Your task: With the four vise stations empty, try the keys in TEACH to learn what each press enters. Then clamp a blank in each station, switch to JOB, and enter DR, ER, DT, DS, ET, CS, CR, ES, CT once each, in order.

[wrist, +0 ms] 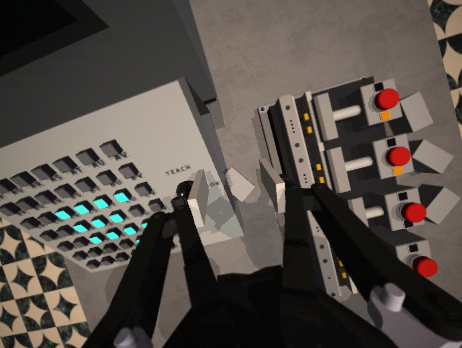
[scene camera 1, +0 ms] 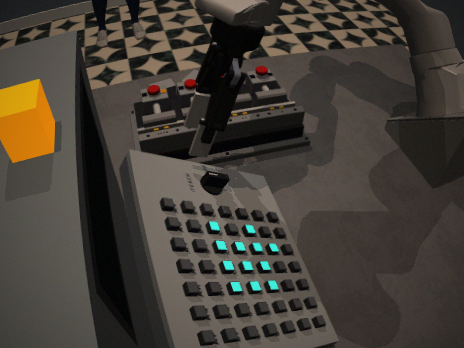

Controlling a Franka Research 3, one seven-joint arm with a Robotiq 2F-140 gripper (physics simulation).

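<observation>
The sloped key panel (scene camera 1: 150,175) (wrist: 165,115) has several keys lit turquoise and the others dark. Its black mode knob (scene camera 1: 215,181) stands near the TEACH label; in the wrist view a finger partly hides it, and its setting is unclear. The vise unit (scene camera 1: 225,130) (wrist: 296,135) has red buttons; orange marks show at its two upper stations in the wrist view. No blank shows between those stations' jaws. A pale blank (wrist: 240,184) lies beyond the panel's edge; three more (wrist: 417,111) (wrist: 433,156) (wrist: 442,205) lie behind the vises. My gripper (scene camera 1: 196,136) (wrist: 233,175) is partly open and empty, above the gap between panel and vises.
An orange block (scene camera 1: 30,122) sits on the grey cabinet (scene camera 1: 45,240) at the left. The robot's base column (scene camera 1: 440,85) stands at the right of the grey table (scene camera 1: 350,185). A person's legs (scene camera 1: 117,15) show at the back on the patterned floor.
</observation>
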